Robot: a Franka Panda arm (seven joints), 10 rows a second.
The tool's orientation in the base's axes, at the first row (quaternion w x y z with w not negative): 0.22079, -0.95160, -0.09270, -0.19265
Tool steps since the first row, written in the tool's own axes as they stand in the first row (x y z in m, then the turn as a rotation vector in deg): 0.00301, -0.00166, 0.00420, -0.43, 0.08, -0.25; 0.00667, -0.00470, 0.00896, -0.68, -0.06, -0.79; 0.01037, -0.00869, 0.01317, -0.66, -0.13, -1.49; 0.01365, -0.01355, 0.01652, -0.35, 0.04, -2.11; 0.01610, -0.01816, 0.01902, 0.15, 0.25, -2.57; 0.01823, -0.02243, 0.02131, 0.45, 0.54, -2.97; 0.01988, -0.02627, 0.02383, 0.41, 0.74, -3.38; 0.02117, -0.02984, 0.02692, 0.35, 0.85, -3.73
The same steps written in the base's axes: 0.00367, 0.00366, -0.00161, -0.45, -0.22, 0.00; 0.00775, 0.00886, -0.00290, -0.89, -0.37, 0.40; 0.01144, 0.01465, -0.00334, -1.12, -0.62, 1.02; 0.01424, 0.02077, -0.00291, -0.99, -1.03, 1.59; 0.01607, 0.02622, -0.00221, -0.64, -1.38, 2.09; 0.01764, 0.03124, -0.00160, -0.42, -1.79, 2.44; 0.01895, 0.03594, -0.00153, -0.53, -2.16, 2.68; 0.02020, 0.04063, -0.00220, -0.67, -2.42, 2.91
